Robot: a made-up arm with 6 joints. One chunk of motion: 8 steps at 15 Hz.
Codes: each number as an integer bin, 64 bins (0 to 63) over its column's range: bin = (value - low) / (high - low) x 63, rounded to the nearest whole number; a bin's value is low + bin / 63 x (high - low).
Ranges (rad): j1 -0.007..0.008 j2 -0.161..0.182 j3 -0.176..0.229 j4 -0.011..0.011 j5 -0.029..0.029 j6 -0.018..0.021
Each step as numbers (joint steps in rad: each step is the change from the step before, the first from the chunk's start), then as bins.
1 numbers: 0.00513 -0.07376 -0.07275 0.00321 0.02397 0.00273
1 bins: 51 16 16 41 58 33
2 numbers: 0.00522 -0.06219 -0.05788 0.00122 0.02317 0.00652
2 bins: 51 18 18 35 57 40
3 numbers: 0.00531 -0.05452 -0.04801 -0.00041 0.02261 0.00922
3 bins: 52 20 20 30 56 44
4 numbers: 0.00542 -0.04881 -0.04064 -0.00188 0.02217 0.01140
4 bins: 52 21 21 26 56 47
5 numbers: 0.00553 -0.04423 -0.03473 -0.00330 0.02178 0.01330
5 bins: 53 21 22 22 55 51
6 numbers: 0.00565 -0.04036 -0.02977 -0.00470 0.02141 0.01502
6 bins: 53 22 23 18 55 53
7 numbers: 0.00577 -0.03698 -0.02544 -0.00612 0.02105 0.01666
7 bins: 54 23 23 14 54 56
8 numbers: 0.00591 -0.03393 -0.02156 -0.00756 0.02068 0.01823
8 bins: 54 23 24 10 54 59
